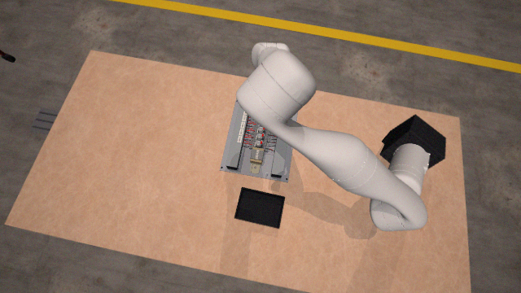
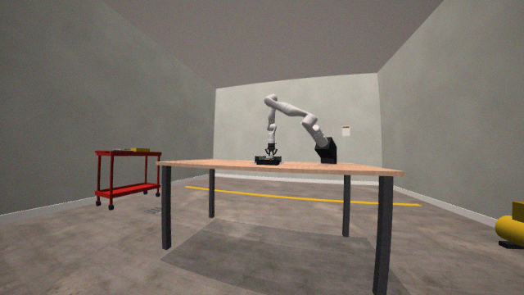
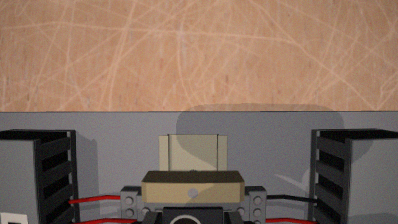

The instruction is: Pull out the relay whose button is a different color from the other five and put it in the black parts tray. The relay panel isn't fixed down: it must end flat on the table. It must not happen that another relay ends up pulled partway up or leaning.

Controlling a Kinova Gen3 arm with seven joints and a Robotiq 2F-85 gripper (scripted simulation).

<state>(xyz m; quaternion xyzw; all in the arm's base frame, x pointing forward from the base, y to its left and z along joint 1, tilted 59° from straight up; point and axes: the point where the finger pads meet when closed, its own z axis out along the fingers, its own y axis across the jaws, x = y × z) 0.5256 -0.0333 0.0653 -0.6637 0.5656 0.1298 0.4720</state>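
My hand is 10 mm above the dark relay. The rest, counted from my hand: grey relay panel (40 mm behind, 100 mm to the left, 20 mm below); then black parts tray (170 mm behind, 340 mm to the left, 40 mm below).
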